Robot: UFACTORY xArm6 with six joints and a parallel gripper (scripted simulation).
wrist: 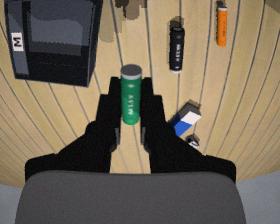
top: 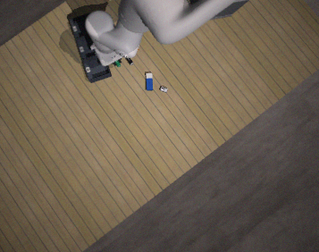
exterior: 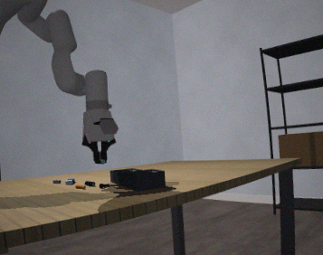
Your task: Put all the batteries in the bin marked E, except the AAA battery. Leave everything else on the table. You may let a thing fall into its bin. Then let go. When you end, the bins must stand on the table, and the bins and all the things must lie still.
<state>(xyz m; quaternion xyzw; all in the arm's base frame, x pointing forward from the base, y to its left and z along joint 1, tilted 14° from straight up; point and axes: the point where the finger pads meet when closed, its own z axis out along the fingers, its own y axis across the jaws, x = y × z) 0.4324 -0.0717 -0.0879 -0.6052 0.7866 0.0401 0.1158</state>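
My gripper is now 50 mm past the black cylindrical battery, 10 mm to the right of it and 80 mm above it. The rest, counted from my hand: orange battery 100 mm behind, 20 mm to the right, 80 mm below; then dark bin 30 mm ahead, 120 mm to the right, 70 mm below; then green battery 20 mm below.
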